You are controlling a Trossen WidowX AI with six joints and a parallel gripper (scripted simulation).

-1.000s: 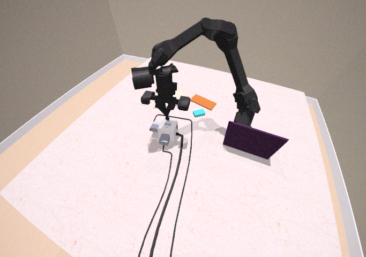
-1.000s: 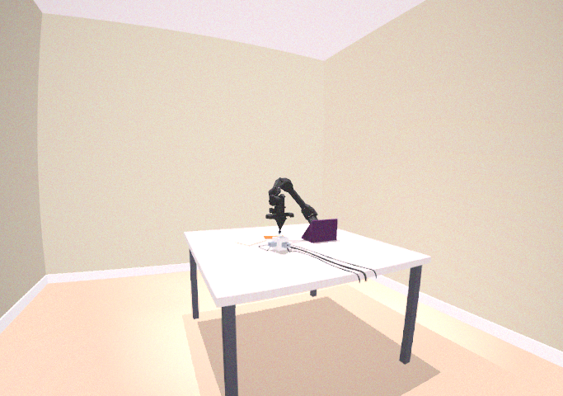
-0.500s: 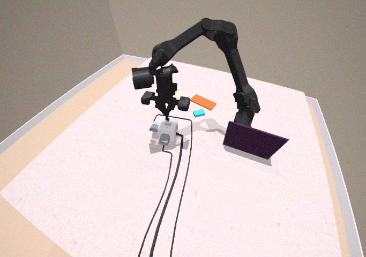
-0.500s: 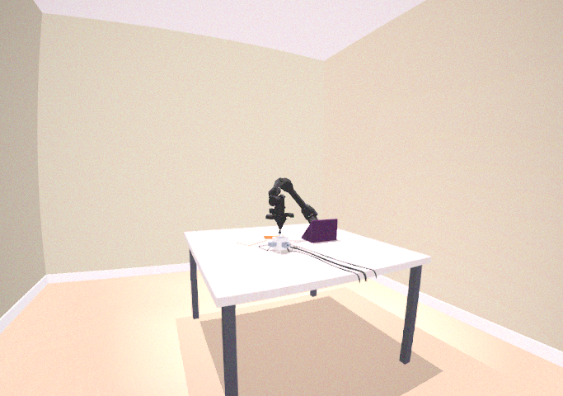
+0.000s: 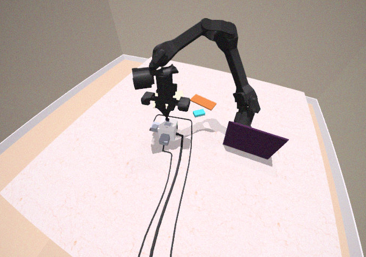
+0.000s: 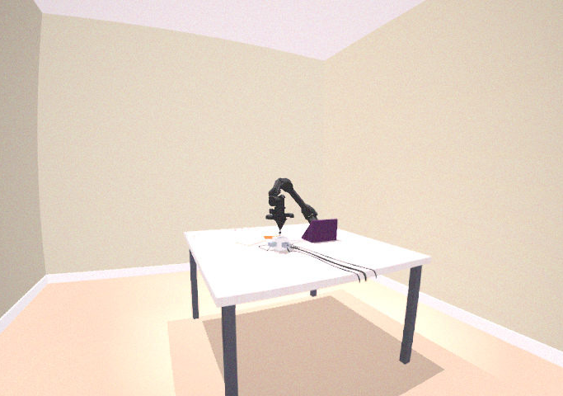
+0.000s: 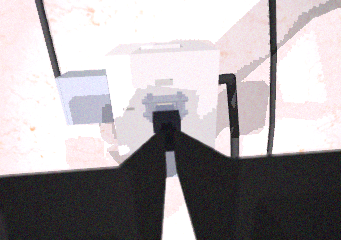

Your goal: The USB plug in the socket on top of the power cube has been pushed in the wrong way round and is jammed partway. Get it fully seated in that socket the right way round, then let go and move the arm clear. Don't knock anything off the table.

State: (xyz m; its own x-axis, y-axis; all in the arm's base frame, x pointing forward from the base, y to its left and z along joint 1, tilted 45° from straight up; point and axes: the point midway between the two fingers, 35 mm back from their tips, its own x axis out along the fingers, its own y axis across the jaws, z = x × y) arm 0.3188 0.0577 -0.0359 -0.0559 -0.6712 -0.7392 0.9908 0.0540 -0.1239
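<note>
The black USB plug lies 2 cm below my gripper tip. The rest, counted from my gripper tip: grey socket: 6 cm below; pale card: 25 cm to the right, 12 cm below, 11 cm ahead; teal block: 19 cm to the right, 12 cm below, 11 cm behind.
</note>
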